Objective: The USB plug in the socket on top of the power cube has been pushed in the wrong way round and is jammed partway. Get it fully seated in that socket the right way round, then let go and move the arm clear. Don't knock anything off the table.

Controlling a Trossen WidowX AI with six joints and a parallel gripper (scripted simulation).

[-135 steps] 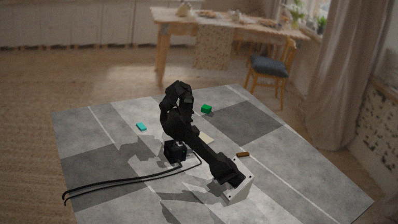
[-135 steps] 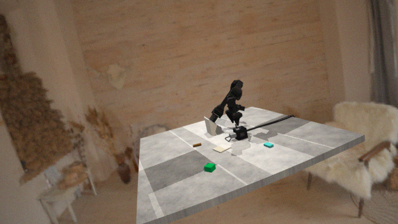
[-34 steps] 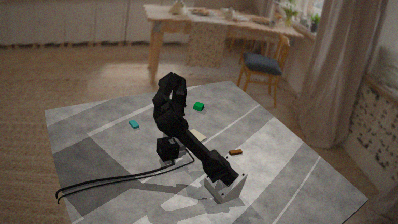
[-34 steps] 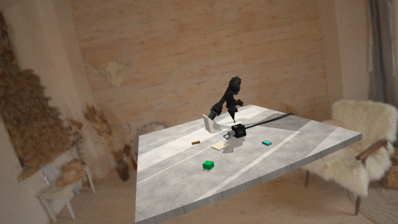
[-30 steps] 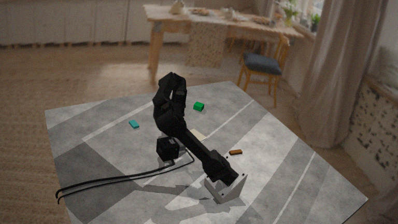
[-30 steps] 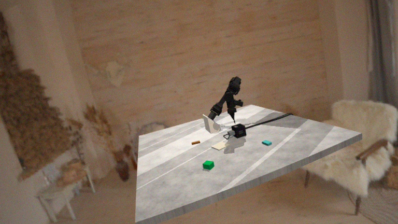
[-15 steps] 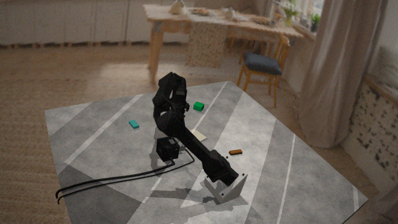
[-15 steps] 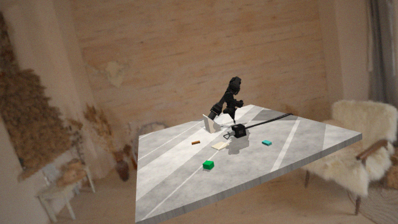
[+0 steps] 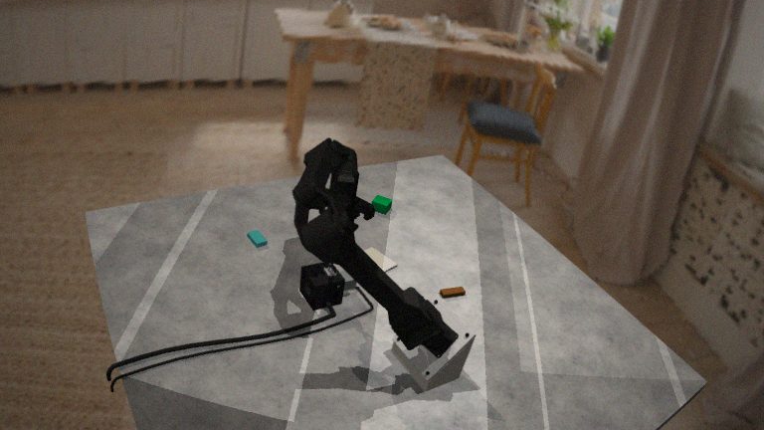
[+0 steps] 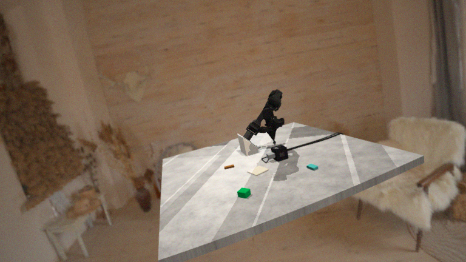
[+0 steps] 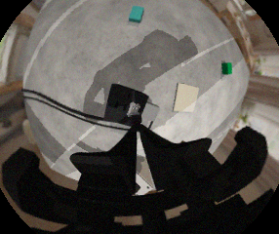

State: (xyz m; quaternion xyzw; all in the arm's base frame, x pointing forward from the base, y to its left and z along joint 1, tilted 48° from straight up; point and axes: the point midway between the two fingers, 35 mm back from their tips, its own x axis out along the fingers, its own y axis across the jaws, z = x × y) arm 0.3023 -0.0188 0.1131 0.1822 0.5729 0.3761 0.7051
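My gripper tip is 2 cm above the dark USB plug. Round my gripper tip: brown block (29 cm to the right, 13 cm below, 12 cm behind); teal block (27 cm ahead, 13 cm below, 7 cm to the left); white card (17 cm to the right, 13 cm below, 7 cm ahead).
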